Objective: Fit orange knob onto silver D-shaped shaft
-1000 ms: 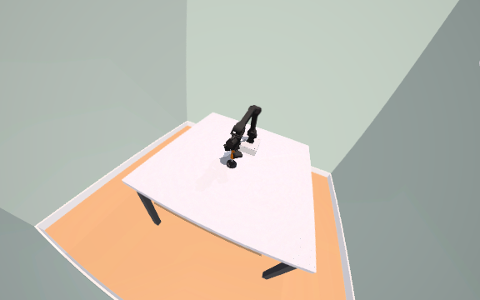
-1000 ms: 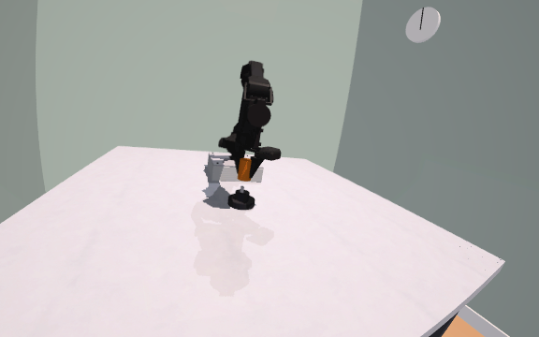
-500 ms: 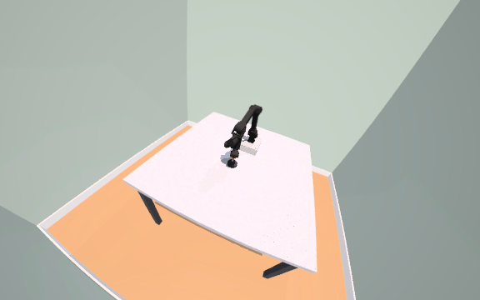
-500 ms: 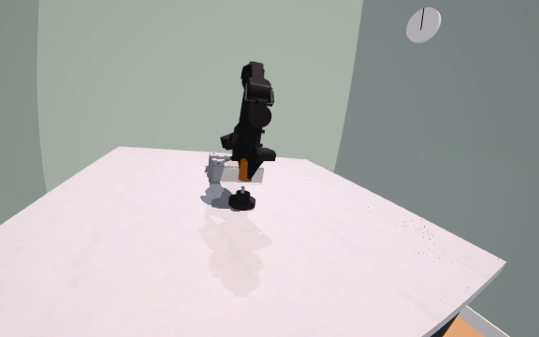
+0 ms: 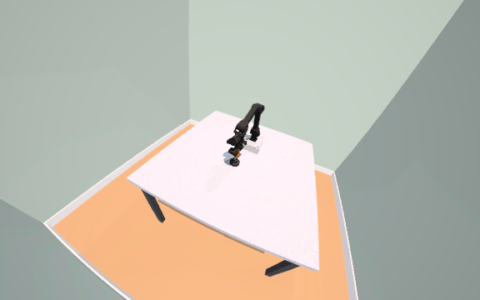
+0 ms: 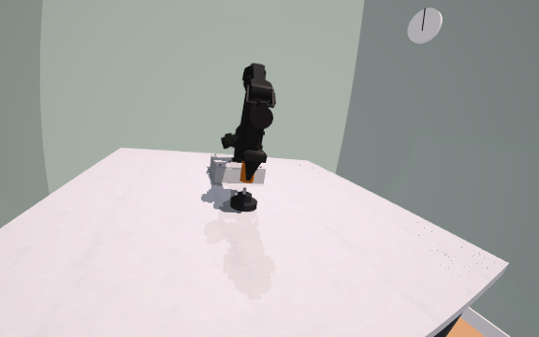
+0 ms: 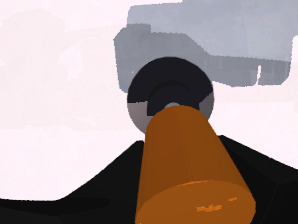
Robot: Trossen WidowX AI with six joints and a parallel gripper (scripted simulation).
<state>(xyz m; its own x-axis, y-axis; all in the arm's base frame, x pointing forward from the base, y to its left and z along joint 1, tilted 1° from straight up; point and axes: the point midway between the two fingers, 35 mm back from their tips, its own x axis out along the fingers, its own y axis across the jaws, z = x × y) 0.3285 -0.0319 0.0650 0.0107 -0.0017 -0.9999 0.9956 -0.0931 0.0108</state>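
The dark round pedestal lies 60 mm below my gripper tip. Round my gripper tip: orange knob 30 mm above.
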